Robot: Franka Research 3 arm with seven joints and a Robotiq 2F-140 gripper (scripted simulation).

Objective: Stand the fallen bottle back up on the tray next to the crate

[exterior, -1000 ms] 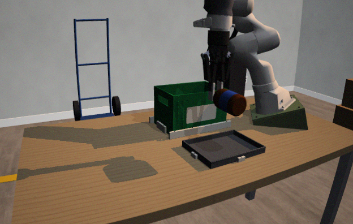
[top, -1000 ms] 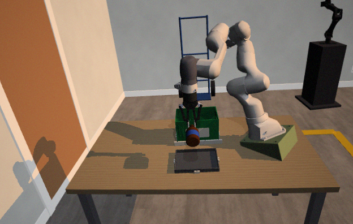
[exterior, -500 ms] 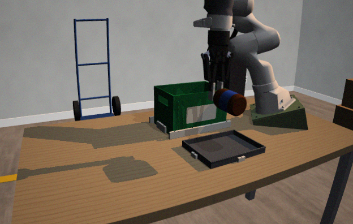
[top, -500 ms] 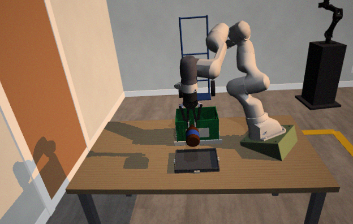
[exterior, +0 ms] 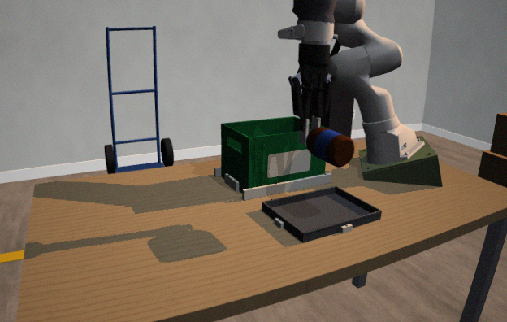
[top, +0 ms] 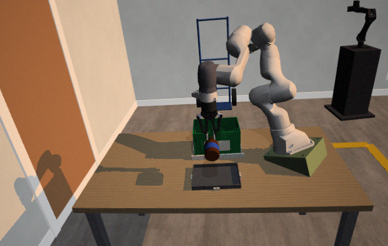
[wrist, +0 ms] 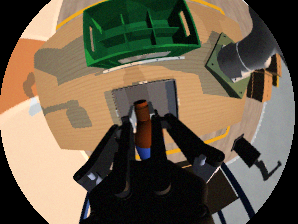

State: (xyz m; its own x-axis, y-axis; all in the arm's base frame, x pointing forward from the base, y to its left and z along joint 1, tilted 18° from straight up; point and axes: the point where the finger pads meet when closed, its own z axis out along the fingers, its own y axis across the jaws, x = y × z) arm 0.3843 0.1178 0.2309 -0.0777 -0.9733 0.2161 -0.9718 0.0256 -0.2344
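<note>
My gripper is now 50 mm to the right of the bottle and 20 mm above it. From my hand the other things lie so: green crate 50 mm behind, 220 mm to the right, 130 mm below; then tray 10 mm behind, 60 mm to the left, 200 mm below.
</note>
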